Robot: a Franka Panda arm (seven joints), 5 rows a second.
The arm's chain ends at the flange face. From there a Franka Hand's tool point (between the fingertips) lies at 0.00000 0.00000 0.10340 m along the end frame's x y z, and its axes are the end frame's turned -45 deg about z.
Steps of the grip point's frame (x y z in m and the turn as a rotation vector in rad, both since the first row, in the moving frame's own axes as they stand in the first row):
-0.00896 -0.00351 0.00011 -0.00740 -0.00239 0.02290
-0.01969 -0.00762 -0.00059 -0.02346 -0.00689 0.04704
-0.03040 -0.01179 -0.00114 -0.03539 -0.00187 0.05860
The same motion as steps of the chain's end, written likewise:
-0.00918 0.00313 0.00011 -0.00692 0.00354 0.02290
-0.02047 0.00629 -0.00056 -0.02146 0.01172 0.04704
-0.03220 0.01037 -0.00108 -0.02635 0.02370 0.05860

